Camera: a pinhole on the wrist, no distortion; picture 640 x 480 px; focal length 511.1 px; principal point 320.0 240.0 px. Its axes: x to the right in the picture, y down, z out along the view. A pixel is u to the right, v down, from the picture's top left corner.
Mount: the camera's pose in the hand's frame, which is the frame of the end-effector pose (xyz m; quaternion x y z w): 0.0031 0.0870 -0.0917 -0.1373 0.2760 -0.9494 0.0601
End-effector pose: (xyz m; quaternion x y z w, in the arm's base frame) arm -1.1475 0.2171 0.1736 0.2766 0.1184 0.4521 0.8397
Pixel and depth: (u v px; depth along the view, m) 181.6 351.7 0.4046
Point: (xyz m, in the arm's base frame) -0.8254 0.2731 0.2209
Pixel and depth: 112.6 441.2 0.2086
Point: -1.0080 0.3032 0.1513
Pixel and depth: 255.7 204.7 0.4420
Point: -0.8519 0.2287 0.3465
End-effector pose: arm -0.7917 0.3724 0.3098 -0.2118 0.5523 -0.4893 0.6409
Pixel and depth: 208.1 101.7 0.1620
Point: -0.7296 0.3070 0.2456
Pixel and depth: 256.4 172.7 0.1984
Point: -0.7231 0.2848 0.2805
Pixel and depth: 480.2 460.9 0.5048
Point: -0.7277 0.1365 0.6867
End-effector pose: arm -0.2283 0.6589 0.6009 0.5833 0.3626 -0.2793 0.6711
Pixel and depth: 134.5 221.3 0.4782
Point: -0.0924 0.3944 0.3024
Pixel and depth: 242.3 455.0 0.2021
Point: -0.2348 0.6314 0.4776
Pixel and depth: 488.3 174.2 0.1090
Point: -0.1969 0.6528 0.6226
